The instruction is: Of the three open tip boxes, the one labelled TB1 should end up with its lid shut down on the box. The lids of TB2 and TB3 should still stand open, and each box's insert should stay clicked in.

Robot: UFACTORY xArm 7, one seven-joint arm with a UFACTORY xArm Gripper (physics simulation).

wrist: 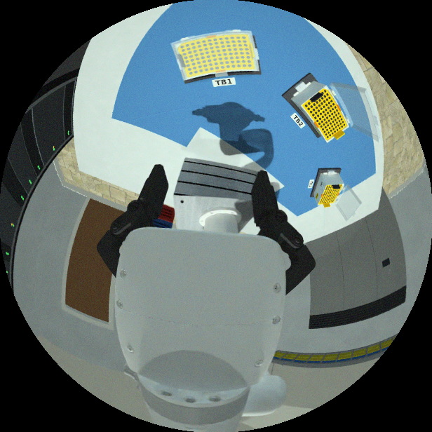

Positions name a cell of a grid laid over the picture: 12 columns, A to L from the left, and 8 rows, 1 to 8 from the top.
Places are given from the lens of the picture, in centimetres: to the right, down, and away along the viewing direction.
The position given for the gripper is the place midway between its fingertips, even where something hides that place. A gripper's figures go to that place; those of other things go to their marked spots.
gripper (F4): -1, -4, 13
yellow insert (I2): 21, -22, 15
clear lid (G1): 0, -24, 9
The marked spots on the clear lid and the yellow insert are 22 cm apart.
